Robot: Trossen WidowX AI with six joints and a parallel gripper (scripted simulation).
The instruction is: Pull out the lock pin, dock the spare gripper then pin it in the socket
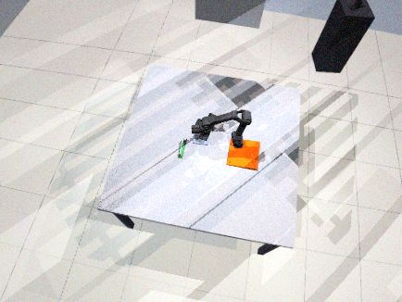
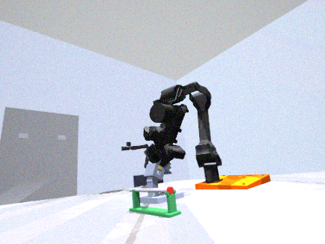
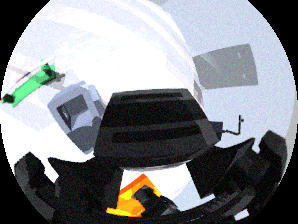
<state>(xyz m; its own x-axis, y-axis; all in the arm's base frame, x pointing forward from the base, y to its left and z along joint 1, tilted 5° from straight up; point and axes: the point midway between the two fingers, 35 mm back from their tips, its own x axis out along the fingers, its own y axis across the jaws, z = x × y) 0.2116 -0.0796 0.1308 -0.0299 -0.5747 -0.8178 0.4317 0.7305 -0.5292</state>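
The grey mount is 60 mm below my gripper tip, 60 mm ahead of it and 50 mm to the left of it. From my gripper tip the other things lie so: green rack 190 mm ahead, 140 mm to the left, 90 mm below; spare gripper 10 mm to the left, 10 mm above.
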